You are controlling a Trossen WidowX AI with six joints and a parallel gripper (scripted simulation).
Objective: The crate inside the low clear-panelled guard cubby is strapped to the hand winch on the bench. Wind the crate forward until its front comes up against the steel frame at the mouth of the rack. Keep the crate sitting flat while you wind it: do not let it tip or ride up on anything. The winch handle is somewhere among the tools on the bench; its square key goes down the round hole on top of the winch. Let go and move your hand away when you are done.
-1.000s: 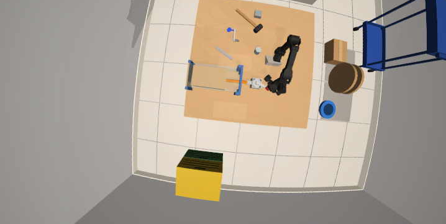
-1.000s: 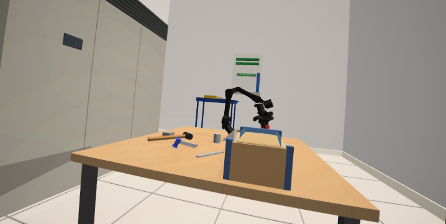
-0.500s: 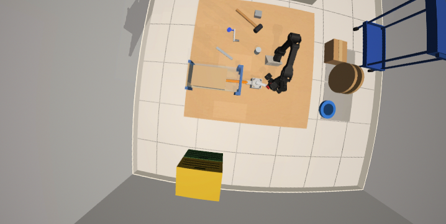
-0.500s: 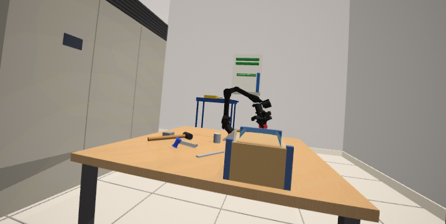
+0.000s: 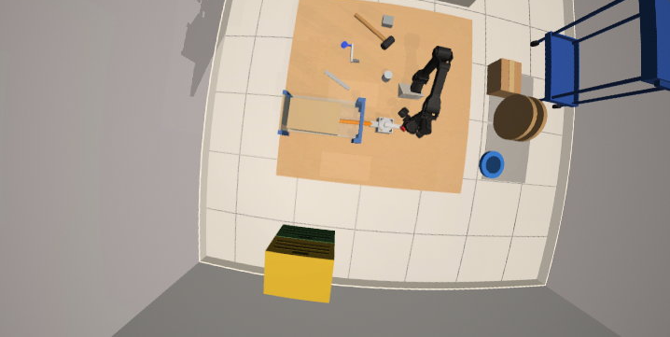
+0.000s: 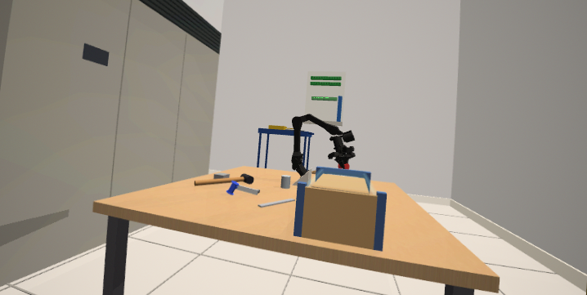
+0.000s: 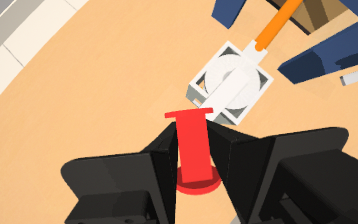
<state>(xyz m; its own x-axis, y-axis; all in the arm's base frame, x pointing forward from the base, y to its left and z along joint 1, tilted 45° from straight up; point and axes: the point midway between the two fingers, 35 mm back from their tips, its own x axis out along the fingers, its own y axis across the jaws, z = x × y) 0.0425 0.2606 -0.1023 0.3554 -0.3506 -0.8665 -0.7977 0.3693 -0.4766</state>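
My gripper tip is now 30 mm short of the red-knobbed crank handle, 30 mm above it and 10 mm to the left of it. Also, from my gripper tip: blue steel frame 250 mm ahead, 30 mm below, 10 mm to the left; then red grip 10 mm to the right, 10 mm behind; then hand winch 100 mm below, 80 mm ahead, 10 mm to the right.
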